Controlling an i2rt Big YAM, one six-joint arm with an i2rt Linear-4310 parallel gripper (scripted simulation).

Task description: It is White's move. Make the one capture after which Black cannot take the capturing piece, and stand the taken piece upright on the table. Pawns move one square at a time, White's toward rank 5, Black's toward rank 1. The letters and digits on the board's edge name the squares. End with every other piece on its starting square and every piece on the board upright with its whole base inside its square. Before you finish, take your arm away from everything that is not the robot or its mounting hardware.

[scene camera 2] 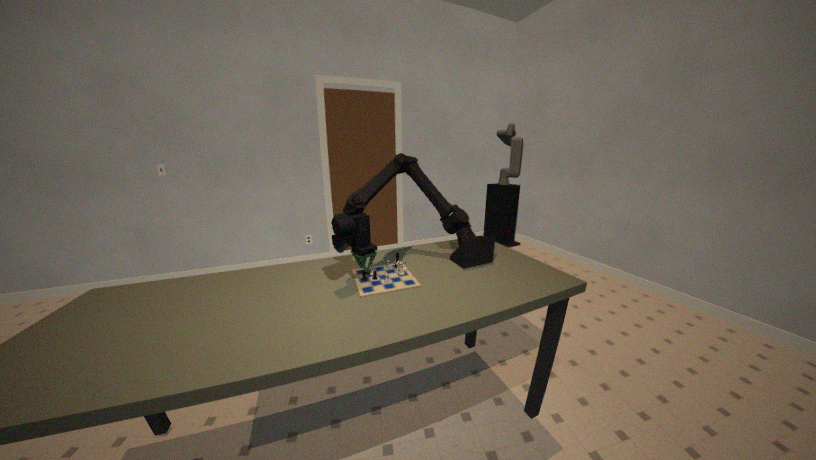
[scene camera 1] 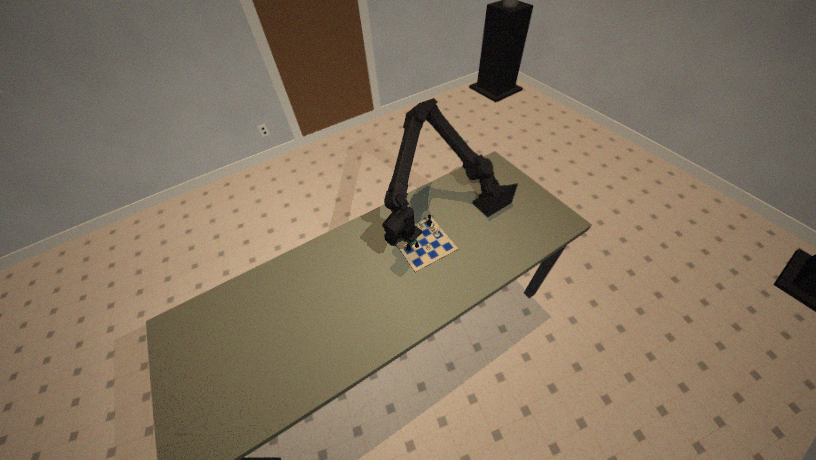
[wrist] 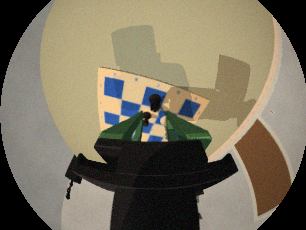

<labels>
blue-and-cream chessboard: scene camera 2 397, 282; scene camera 1; wrist
same spot on blue-and-cream chessboard: point(wrist: 121, 94) = point(scene camera 1: 417, 258)
</labels>
